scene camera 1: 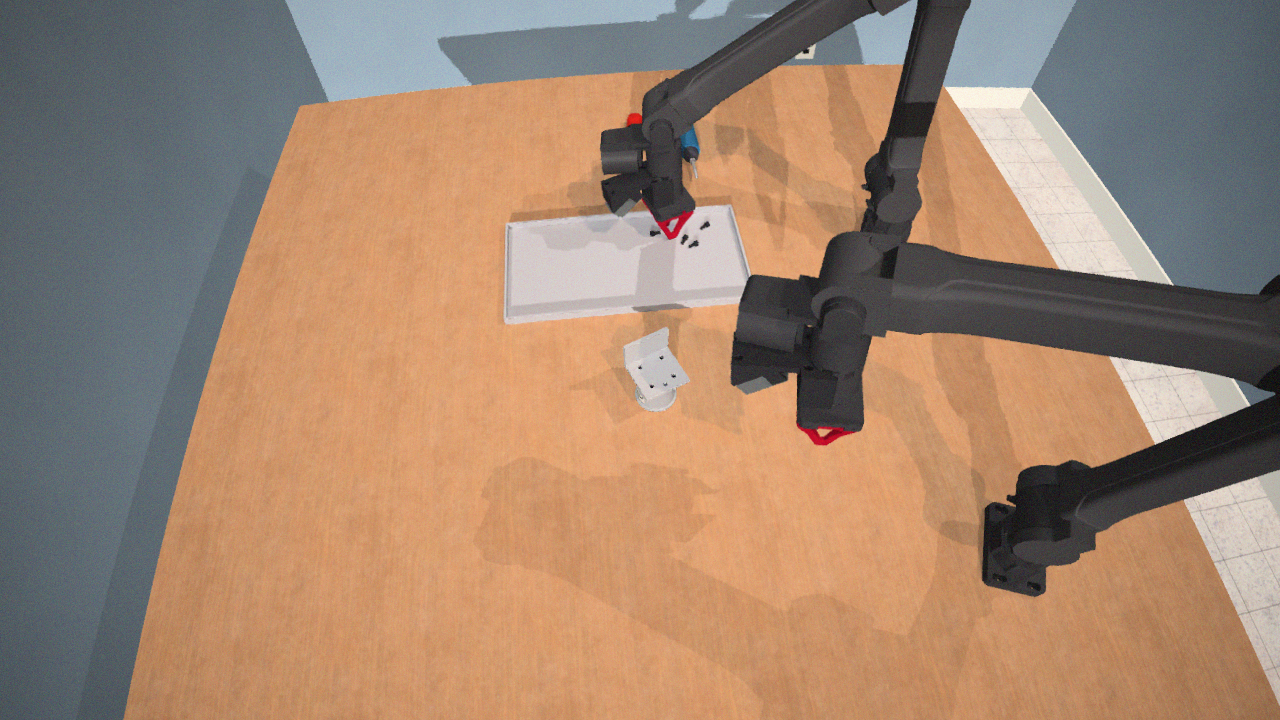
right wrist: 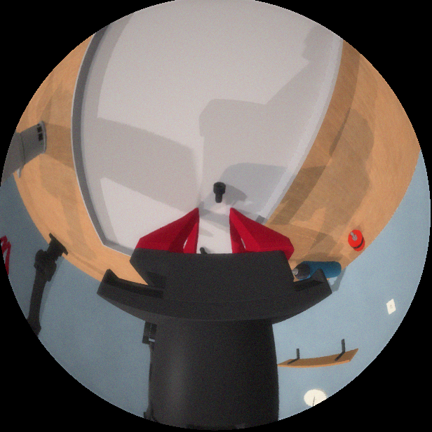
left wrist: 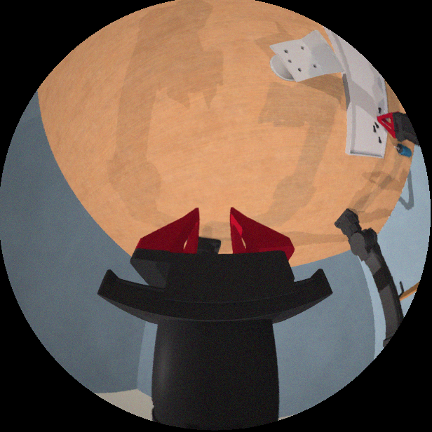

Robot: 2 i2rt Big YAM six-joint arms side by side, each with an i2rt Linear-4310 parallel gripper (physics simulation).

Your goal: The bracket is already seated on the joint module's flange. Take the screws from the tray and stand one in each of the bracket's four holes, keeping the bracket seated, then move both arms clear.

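Frame: origin at the left arm's base, x ahead, y left, z up, level; metres.
Where they show: left gripper, fingertip midpoint: (scene camera 1: 820, 431); right gripper, fingertip midpoint: (scene camera 1: 668, 232); left arm's base at its link origin: (scene camera 1: 1011, 550).
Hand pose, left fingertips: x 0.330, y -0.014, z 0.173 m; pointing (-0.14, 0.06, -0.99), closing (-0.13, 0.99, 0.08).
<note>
Things, the pixels of their top centre, and the offset from my left fingertips. "*": a spot on its surface instead.
- round joint module at its top centre: (scene camera 1: 656, 372) dx +0.225, dy -0.089, dz -0.110 m
- light tray at its top centre: (scene camera 1: 625, 257) dx +0.348, dy -0.326, dz -0.157 m
- screw at its top centre: (scene camera 1: 655, 230) dx +0.315, dy -0.403, dz -0.158 m
- blue tool at a spot on its surface: (scene camera 1: 689, 143) * dx +0.310, dy -0.629, dz -0.132 m
- red round object at its top centre: (scene camera 1: 634, 126) dx +0.433, dy -0.658, dz -0.139 m
The pale bracket (scene camera 1: 656, 371) (left wrist: 302, 59) sits on the round joint module (scene camera 1: 656, 404) (left wrist: 279, 69). Its holes show as small dark openings. The light tray (scene camera 1: 572, 268) (left wrist: 357, 85) (right wrist: 150, 75) holds several black screws near its back right part. One screw (scene camera 1: 654, 231) (right wrist: 219, 191) lies just beyond my right fingertips. Others (scene camera 1: 684, 239) (scene camera 1: 705, 224) lie to its right. My right gripper (scene camera 1: 672, 234) (right wrist: 213, 212) is partly open and empty, low over the tray. My left gripper (scene camera 1: 821, 438) (left wrist: 214, 212) is partly open and empty, right of the bracket, above the table.
A blue tool (scene camera 1: 689, 143) (left wrist: 404, 150) (right wrist: 325, 270) and a red round object (scene camera 1: 634, 118) (right wrist: 356, 240) are behind the tray. The left arm's base (scene camera 1: 1011, 546) stands at the lower right. The right arm's base (left wrist: 347, 220) shows in the left wrist view.
</note>
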